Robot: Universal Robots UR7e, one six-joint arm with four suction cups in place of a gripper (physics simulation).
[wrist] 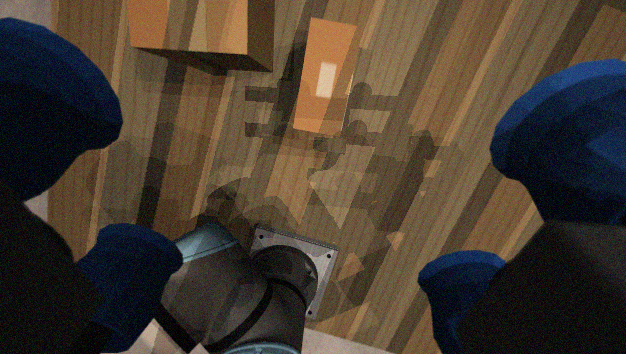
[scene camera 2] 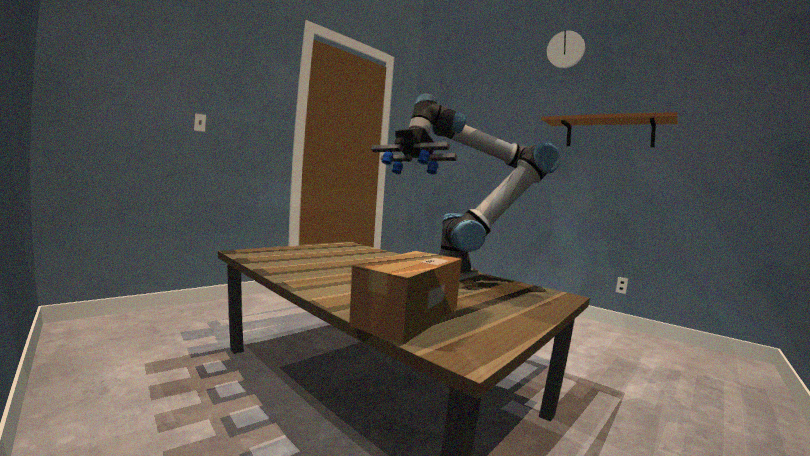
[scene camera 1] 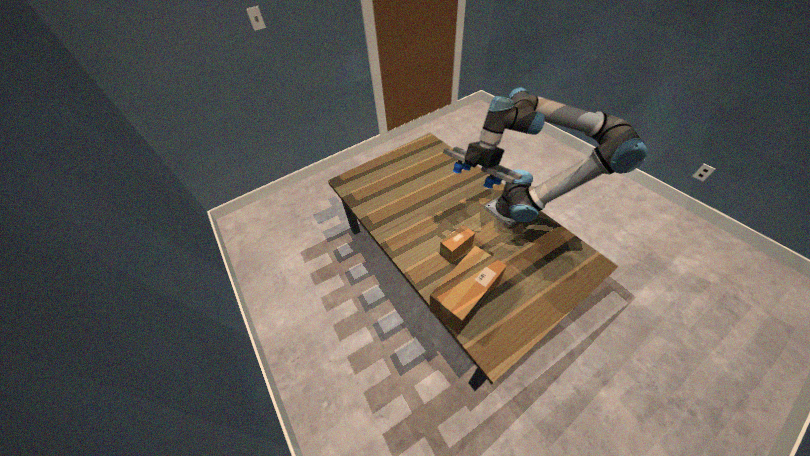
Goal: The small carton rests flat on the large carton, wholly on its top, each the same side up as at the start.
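The small carton is orange-brown with a pale label on its top. It lies flat on the table, apart from the large carton. In scene camera 2 it does not show. The large carton stands on the table near its long edge, with a printed white label on top; the wrist view cuts off part of it. My gripper, with four blue suction cups, is open and empty. It hangs high above the table, well above both cartons and touching neither.
The wooden table carries both cartons. My arm's base plate is fixed to it, on the side of the small carton away from the near long edge. A wall shelf is at the back right.
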